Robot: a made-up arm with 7 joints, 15 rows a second.
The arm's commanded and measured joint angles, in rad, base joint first. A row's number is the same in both.
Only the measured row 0 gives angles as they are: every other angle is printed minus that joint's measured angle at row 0.
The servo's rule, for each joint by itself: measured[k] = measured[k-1] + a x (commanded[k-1-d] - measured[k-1]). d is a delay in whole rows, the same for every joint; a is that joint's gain. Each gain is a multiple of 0.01, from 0.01 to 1. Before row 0 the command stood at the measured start. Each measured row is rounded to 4 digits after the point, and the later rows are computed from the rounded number. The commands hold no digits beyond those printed.
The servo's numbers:
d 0
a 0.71 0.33 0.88 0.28 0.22 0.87 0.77
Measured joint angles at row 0: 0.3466, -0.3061, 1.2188, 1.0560, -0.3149, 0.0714, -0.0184
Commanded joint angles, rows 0 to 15: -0.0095, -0.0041, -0.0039, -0.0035, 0.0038, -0.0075, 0.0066; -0.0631, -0.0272, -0.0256, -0.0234, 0.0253, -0.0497, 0.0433; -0.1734, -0.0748, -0.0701, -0.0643, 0.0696, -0.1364, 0.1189; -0.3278, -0.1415, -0.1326, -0.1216, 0.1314, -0.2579, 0.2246; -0.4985, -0.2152, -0.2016, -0.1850, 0.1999, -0.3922, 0.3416; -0.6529, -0.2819, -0.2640, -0.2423, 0.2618, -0.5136, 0.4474; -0.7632, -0.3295, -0.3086, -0.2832, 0.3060, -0.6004, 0.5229; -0.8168, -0.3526, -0.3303, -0.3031, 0.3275, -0.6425, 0.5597; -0.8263, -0.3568, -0.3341, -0.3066, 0.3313, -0.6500, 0.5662; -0.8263, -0.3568, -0.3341, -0.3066, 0.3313, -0.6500, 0.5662; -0.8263, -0.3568, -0.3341, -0.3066, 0.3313, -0.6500, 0.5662; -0.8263, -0.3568, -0.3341, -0.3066, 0.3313, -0.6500, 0.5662; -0.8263, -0.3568, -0.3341, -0.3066, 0.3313, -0.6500, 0.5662; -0.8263, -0.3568, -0.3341, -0.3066, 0.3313, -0.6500, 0.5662; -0.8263, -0.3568, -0.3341, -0.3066, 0.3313, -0.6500, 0.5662; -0.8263, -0.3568, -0.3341, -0.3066, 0.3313, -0.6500, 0.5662
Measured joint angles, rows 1 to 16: -0.0067, -0.0014, -0.0034, -0.0010, 0.0008, -0.0065, 0.0051; -0.0467, -0.0099, -0.0229, -0.0073, 0.0062, -0.0441, 0.0345; -0.1367, -0.0313, -0.0644, -0.0233, 0.0201, -0.1244, 0.0995; -0.2724, -0.0677, -0.1244, -0.0508, 0.0446, -0.2405, 0.1958; -0.4329, -0.1164, -0.1923, -0.0884, 0.0788, -0.3725, 0.3081; -0.5891, -0.1710, -0.2554, -0.1315, 0.1191, -0.4953, 0.4154; -0.7127, -0.2233, -0.3022, -0.1740, 0.1602, -0.5867, 0.4982; -0.7866, -0.2660, -0.3269, -0.2101, 0.1970, -0.6352, 0.5456; -0.8148, -0.2960, -0.3332, -0.2371, 0.2265, -0.6481, 0.5615; -0.8230, -0.3161, -0.3340, -0.2566, 0.2496, -0.6498, 0.5651; -0.8253, -0.3295, -0.3341, -0.2706, 0.2676, -0.6500, 0.5659; -0.8260, -0.3385, -0.3341, -0.2807, 0.2816, -0.6500, 0.5661; -0.8262, -0.3445, -0.3341, -0.2880, 0.2925, -0.6500, 0.5662; -0.8263, -0.3486, -0.3341, -0.2932, 0.3010, -0.6500, 0.5662; -0.8263, -0.3513, -0.3341, -0.2970, 0.3077, -0.6500, 0.5662; -0.8263, -0.3531, -0.3341, -0.2997, 0.3129, -0.6500, 0.5662
